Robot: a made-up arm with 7 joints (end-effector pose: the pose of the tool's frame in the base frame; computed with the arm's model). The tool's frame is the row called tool.
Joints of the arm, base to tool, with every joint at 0 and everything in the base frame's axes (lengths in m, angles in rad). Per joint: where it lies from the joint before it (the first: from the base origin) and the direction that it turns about. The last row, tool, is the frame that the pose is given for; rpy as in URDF.
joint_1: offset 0.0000 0.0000 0.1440 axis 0 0 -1
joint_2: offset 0.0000 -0.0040 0.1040 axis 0 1 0
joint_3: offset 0.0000 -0.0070 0.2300 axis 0 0 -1
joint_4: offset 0.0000 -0.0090 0.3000 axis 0 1 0
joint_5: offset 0.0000 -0.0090 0.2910 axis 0 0 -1
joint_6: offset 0.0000 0.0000 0.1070 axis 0 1 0
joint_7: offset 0.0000 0.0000 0.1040 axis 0 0 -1
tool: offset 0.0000 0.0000 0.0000 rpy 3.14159 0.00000 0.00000
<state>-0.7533 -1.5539 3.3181 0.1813 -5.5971 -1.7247 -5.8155</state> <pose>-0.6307 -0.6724 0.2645 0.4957 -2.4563 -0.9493</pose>
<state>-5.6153 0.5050 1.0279 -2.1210 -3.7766 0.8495 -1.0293</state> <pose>0.0870 0.2730 0.5692 -1.2168 0.9516 -2.7003</pose>
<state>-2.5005 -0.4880 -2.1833 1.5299 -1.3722 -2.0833 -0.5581</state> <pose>0.0906 -0.4838 0.6922 -1.9782 1.7775 -1.3128</pose>
Working (the frame after each row of the table, in the pose's form):
after joint_1: 0.0000 0.0000 0.1440 0.0000 0.0000 2.5005
after joint_2: 0.0024 0.0032 0.2480 0.6069 -0.2015 2.4377
after joint_3: 0.0930 -0.0557 0.4512 -0.0858 0.5363 -1.5646
after joint_4: 0.1974 -0.1401 0.7196 1.1927 1.6810 -1.3871
after joint_5: 0.1696 -0.4226 0.6552 1.7669 0.4845 -0.4770
after joint_6: 0.1625 -0.5264 0.6302 0.5033 -0.9776 -1.8514
after joint_7: 0.0906 -0.4838 0.6922 0.1982 -0.9960 -1.3485

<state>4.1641 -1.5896 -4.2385 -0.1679 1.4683 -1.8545 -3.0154</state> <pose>0.4525 -0.7710 0.3363 1.7293 2.3828 -0.7326</pose>
Working (the frame after each row of the table, in the pose's form):
after joint_1: 0.0000 0.0000 0.1440 0.0000 0.0000 2.1191
after joint_2: 0.0034 0.0021 0.2480 1.6180 -0.9077 1.5879
after joint_3: 0.1292 -0.1905 0.2437 1.3867 0.7777 0.0580
after joint_4: 0.2820 -0.4485 0.2300 1.3725 0.6376 -0.0579
after joint_5: 0.3912 -0.7182 0.2388 0.6430 1.5133 -1.2130
after joint_6: 0.4327 -0.8167 0.2450 -0.5199 -0.0820 -1.1048
after joint_7: 0.4525 -0.7710 0.3363 -0.1263 0.5661 1.8415

